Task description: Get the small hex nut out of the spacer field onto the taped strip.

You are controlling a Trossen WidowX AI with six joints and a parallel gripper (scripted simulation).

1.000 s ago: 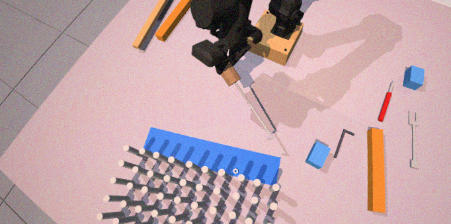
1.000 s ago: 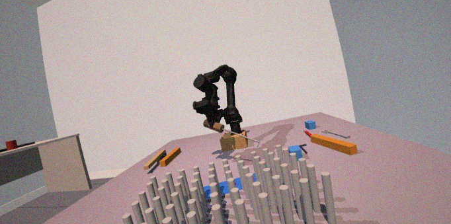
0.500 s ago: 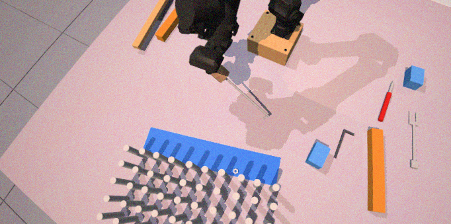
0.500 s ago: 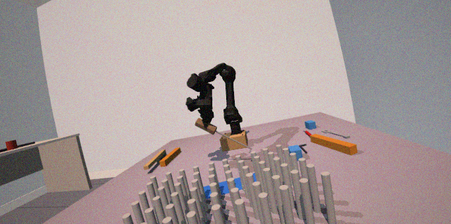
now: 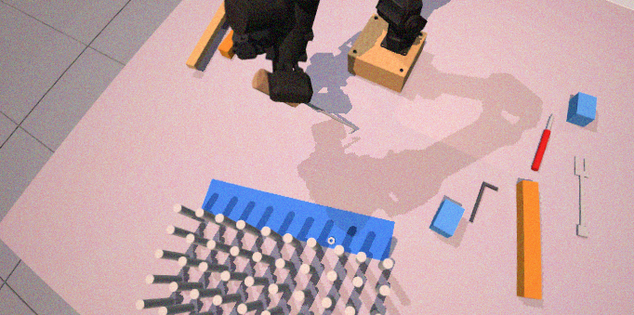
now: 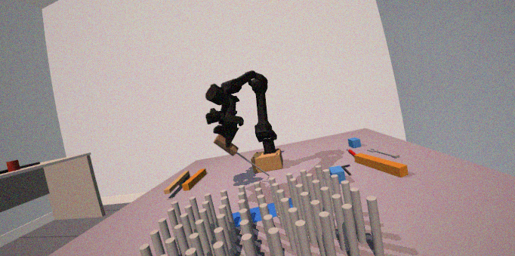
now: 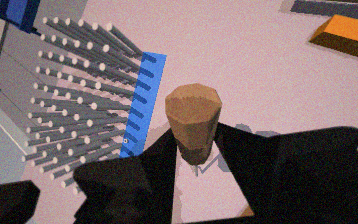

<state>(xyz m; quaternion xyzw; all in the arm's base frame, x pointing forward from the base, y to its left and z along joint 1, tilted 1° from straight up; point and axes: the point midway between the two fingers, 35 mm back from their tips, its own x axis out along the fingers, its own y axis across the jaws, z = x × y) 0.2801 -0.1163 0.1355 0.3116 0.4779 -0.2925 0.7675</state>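
Right now the tool with brown wooden handle is 70 mm below my gripper tip, 60 mm to the left of it and 30 mm behind it. The rest, counted from my gripper tip: blue taped strip (180 mm below, 160 mm ahead, 100 mm to the left); red screwdriver (500 mm to the left, 260 mm behind, 170 mm below); black hex key (430 mm to the left, 180 mm below, 70 mm behind).
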